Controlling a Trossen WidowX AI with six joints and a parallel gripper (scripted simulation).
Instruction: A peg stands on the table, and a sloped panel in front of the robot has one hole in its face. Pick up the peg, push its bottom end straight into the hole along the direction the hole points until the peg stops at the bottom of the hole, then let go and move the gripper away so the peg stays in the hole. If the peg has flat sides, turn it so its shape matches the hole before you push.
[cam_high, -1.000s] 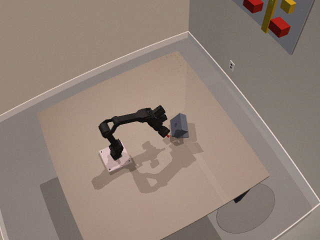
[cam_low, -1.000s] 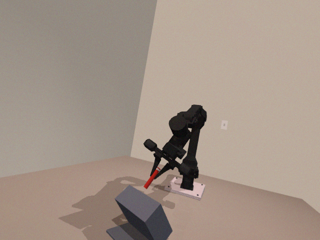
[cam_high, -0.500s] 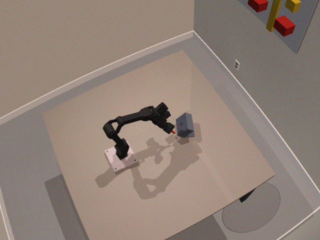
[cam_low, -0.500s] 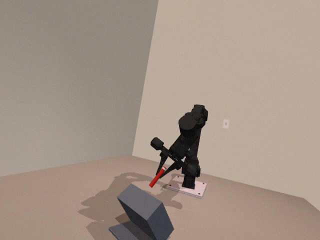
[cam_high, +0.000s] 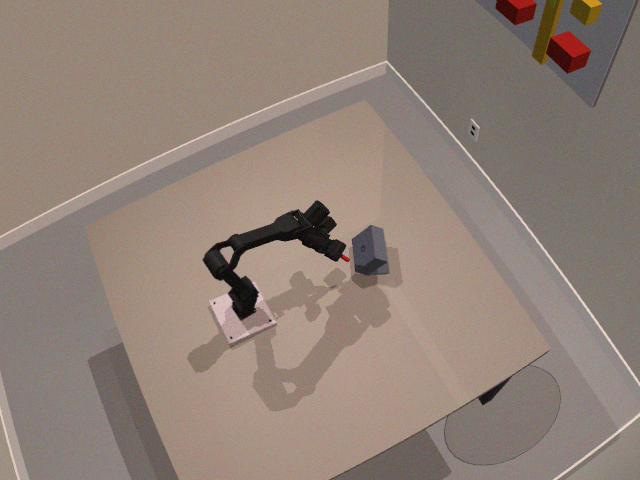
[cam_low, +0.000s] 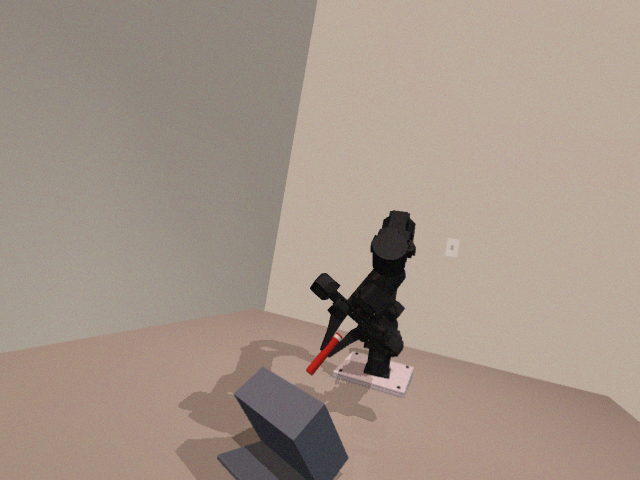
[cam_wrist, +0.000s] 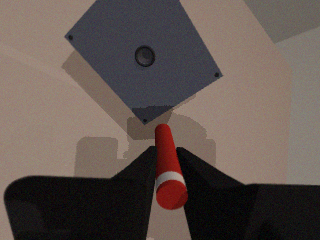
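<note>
The sloped panel lies 11 cm ahead of my gripper tip, 1 cm to the right of it and 7 cm below it. The rest, counted from my gripper tip: red peg: 1 cm behind, 1 cm to the left, 1 cm above; blue-grey foot: 13 cm ahead, 2 cm to the right, 13 cm below.
</note>
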